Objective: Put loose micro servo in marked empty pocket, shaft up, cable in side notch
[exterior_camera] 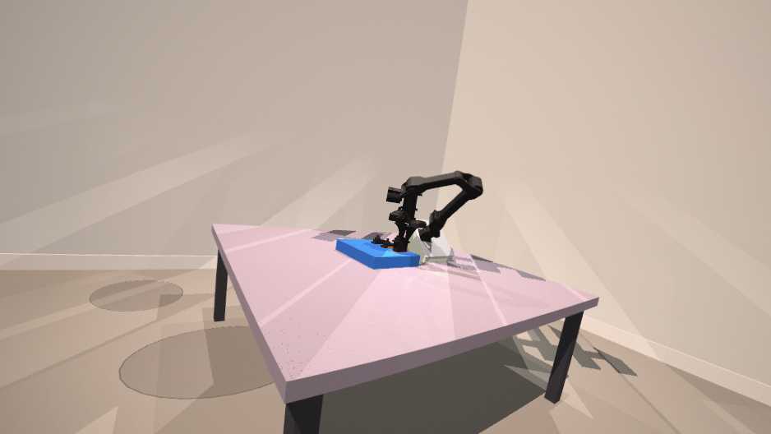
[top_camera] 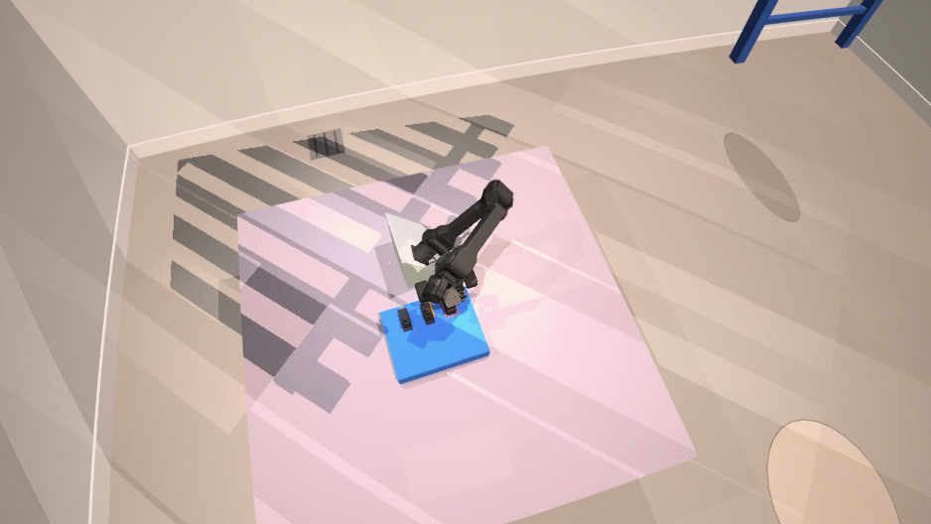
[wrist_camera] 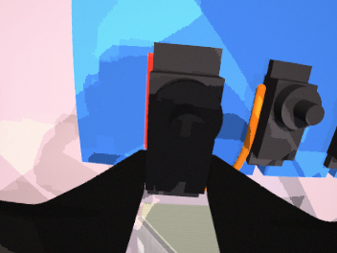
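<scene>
Now: gripper tip 130 mm short of the blue deck, 70 mm above it and 60 mm to the left of it.
</scene>
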